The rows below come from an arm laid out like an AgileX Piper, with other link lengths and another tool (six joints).
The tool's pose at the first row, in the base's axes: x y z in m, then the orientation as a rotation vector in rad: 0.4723, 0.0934, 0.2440, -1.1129, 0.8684, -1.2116
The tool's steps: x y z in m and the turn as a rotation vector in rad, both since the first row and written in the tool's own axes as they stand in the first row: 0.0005, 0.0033, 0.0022, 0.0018, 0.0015, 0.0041; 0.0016, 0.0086, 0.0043, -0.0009, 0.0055, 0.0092; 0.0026, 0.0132, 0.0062, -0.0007, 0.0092, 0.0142; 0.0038, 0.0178, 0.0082, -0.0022, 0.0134, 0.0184; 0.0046, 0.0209, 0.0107, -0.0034, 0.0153, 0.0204; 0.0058, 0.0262, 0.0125, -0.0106, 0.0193, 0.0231; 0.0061, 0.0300, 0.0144, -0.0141, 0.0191, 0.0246; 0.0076, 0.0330, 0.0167, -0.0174, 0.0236, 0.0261; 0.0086, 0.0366, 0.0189, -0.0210, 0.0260, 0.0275
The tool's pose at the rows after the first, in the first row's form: 0.4753, 0.0933, 0.2414, -1.1084, 0.8702, -1.2098; 0.4789, 0.0926, 0.2369, -1.1057, 0.8775, -1.2073; 0.4821, 0.0919, 0.2330, -1.1008, 0.8824, -1.2056; 0.4855, 0.0911, 0.2292, -1.0975, 0.8886, -1.2044; 0.4888, 0.0907, 0.2269, -1.0963, 0.8918, -1.2036; 0.4921, 0.0898, 0.2223, -1.0985, 0.9010, -1.2017; 0.4950, 0.0899, 0.2191, -1.1005, 0.9040, -1.1992; 0.4982, 0.0888, 0.2169, -1.1000, 0.9104, -1.1998; 0.5014, 0.0882, 0.2141, -1.1008, 0.9153, -1.1990
